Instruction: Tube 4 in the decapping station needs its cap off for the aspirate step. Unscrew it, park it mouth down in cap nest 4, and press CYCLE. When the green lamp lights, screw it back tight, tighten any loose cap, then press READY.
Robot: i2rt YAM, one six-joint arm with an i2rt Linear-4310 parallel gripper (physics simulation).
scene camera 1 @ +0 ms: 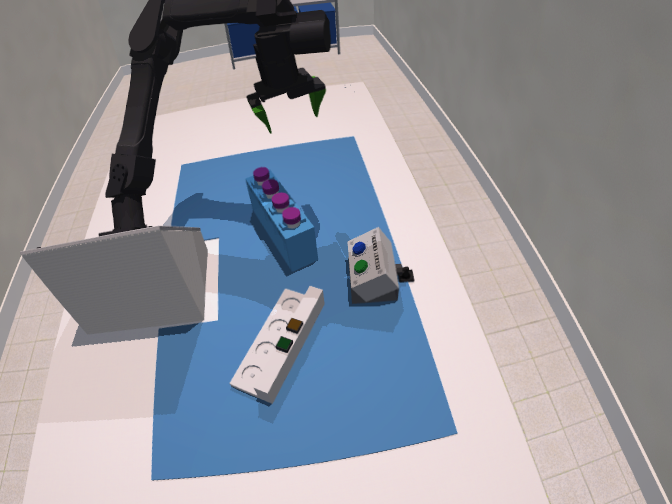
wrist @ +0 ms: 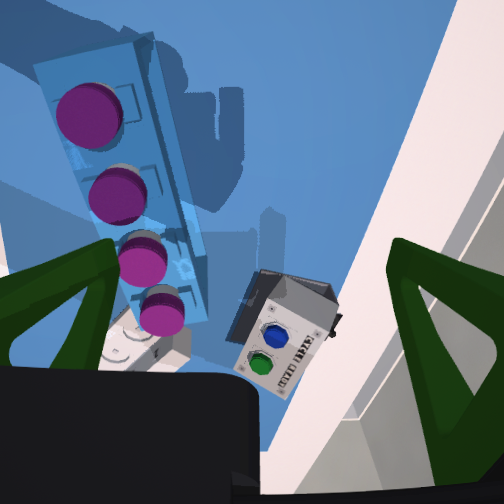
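A blue decapping station point(scene camera 1: 282, 222) stands on the blue mat and holds a row of tubes, each with a purple cap; the nearest cap point(scene camera 1: 291, 215) and the farthest cap point(scene camera 1: 261, 173) mark its ends. It also shows in the wrist view point(wrist: 125, 190). A white cap nest tray point(scene camera 1: 276, 342) with round recesses, all without caps, lies in front of it. A grey button box point(scene camera 1: 371, 265) carries a blue button point(scene camera 1: 358, 247) and a green button point(scene camera 1: 360, 266). My gripper point(scene camera 1: 290, 113) with green fingers is open and empty, high above the far end of the mat. I cannot read any tube numbers.
A large grey box point(scene camera 1: 124, 279) stands at the left by the arm's base. The tray has an amber square point(scene camera 1: 294, 324) and a dark green square point(scene camera 1: 283, 343). A small black part point(scene camera 1: 404, 273) sits beside the button box. A blue rack point(scene camera 1: 282, 32) stands at the far end.
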